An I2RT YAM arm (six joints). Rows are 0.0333 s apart.
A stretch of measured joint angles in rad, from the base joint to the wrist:
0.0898, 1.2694, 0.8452, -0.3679, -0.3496, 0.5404
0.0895, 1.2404, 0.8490, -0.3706, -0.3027, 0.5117
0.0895, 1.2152, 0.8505, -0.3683, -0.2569, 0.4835
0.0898, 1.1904, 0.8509, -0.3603, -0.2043, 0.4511
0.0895, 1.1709, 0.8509, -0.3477, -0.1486, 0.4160
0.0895, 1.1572, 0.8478, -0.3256, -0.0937, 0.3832
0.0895, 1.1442, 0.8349, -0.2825, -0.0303, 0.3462
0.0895, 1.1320, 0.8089, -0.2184, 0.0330, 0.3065
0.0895, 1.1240, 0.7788, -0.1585, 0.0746, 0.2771
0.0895, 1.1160, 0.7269, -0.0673, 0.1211, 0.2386
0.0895, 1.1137, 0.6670, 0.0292, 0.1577, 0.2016
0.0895, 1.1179, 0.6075, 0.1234, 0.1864, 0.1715
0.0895, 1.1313, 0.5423, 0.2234, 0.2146, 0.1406
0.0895, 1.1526, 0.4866, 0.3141, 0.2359, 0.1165
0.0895, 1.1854, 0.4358, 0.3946, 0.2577, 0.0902
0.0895, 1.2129, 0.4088, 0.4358, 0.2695, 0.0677
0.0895, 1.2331, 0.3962, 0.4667, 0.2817, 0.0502
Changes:
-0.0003, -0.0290, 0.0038, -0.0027, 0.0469, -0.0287
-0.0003, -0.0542, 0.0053, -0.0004, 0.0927, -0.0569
0.0000, -0.0790, 0.0057, 0.0076, 0.1453, -0.0893
-0.0003, -0.0985, 0.0057, 0.0202, 0.2010, -0.1244
-0.0003, -0.1122, 0.0026, 0.0423, 0.2559, -0.1572
-0.0003, -0.1252, -0.0103, 0.0854, 0.3193, -0.1942
-0.0003, -0.1374, -0.0363, 0.1495, 0.3826, -0.2339
-0.0003, -0.1454, -0.0664, 0.2094, 0.4242, -0.2633
-0.0003, -0.1534, -0.1183, 0.3006, 0.4707, -0.3018
-0.0003, -0.1557, -0.1782, 0.3971, 0.5073, -0.3388
-0.0003, -0.1515, -0.2377, 0.4913, 0.5360, -0.3689
-0.0003, -0.1381, -0.3029, 0.5913, 0.5642, -0.3998
-0.0003, -0.1168, -0.3586, 0.6820, 0.5855, -0.4239
-0.0003, -0.0840, -0.4094, 0.7625, 0.6073, -0.4502
-0.0003, -0.0565, -0.4364, 0.8037, 0.6191, -0.4727
-0.0003, -0.0363, -0.4490, 0.8346, 0.6313, -0.4902

